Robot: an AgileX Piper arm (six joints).
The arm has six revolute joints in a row. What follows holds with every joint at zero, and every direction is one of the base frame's. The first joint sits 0.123 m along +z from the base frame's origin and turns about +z. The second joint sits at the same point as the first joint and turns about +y. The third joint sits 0.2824 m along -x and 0.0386 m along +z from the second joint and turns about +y. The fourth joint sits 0.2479 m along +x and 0.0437 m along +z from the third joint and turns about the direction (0.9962, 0, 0.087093). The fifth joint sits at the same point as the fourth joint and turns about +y. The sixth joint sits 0.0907 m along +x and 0.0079 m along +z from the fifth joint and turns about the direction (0.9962, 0, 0.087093). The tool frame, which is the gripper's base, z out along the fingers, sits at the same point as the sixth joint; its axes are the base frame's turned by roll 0, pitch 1.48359 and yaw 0 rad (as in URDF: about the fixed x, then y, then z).
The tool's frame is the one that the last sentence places.
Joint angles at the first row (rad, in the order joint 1, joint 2, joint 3, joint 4, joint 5, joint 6):
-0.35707, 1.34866, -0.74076, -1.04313, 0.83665, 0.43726
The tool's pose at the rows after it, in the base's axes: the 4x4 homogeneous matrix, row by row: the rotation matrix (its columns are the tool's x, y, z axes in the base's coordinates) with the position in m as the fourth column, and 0 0 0 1 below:
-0.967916, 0.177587, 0.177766, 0.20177; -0.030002, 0.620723, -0.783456, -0.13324; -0.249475, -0.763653, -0.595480, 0.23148; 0, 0, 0, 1
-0.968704, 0.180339, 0.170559, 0.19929; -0.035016, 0.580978, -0.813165, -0.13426; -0.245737, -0.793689, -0.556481, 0.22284; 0, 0, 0, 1
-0.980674, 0.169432, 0.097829, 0.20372; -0.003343, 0.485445, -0.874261, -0.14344; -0.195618, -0.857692, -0.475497, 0.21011; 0, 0, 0, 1
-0.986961, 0.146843, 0.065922, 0.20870; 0.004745, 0.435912, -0.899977, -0.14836; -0.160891, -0.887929, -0.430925, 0.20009; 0, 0, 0, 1
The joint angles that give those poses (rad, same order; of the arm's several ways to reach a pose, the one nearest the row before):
-0.32190, 1.34735, -0.67032, -1.20491, 0.82666, 0.57740
-0.31661, 1.36546, -0.63036, -1.30865, 0.84069, 0.68502
-0.31661, 1.45723, -0.62157, -1.44659, 0.93832, 0.82216
-0.31659, 1.52449, -0.62154, -1.51615, 0.98991, 0.88932

